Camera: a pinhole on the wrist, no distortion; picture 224 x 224 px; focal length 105.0 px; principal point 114.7 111.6 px. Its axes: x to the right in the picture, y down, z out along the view. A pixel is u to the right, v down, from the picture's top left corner.
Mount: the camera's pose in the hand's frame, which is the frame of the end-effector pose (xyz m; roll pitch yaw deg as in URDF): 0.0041 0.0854 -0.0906 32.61 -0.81 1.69
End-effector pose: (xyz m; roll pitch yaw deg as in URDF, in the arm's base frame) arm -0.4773 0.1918 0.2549 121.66 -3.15 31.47
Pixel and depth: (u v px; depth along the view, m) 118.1 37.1 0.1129
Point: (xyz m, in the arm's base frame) -0.4962 0.2451 0.2394
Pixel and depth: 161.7 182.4 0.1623
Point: -0.3431 0.1113 0.2817
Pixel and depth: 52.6 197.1 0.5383
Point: -0.4400 -0.4740 0.0570
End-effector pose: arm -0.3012 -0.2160 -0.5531 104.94 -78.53 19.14
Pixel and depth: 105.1 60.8 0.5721
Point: 0.1965 -0.1653 -0.6896
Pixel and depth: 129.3 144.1 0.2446
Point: -0.2221 -0.3538 -0.5217
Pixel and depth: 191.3 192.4 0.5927
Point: 0.0136 -0.8266 -0.1404
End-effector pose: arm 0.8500 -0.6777 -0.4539 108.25 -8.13 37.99
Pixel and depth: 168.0 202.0 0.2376
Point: 1.0916 -0.8088 -0.3806
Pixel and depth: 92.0 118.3 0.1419
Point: 0.8515 -0.7229 -0.4533
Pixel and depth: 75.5 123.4 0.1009
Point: 0.8273 -0.7111 -0.4215
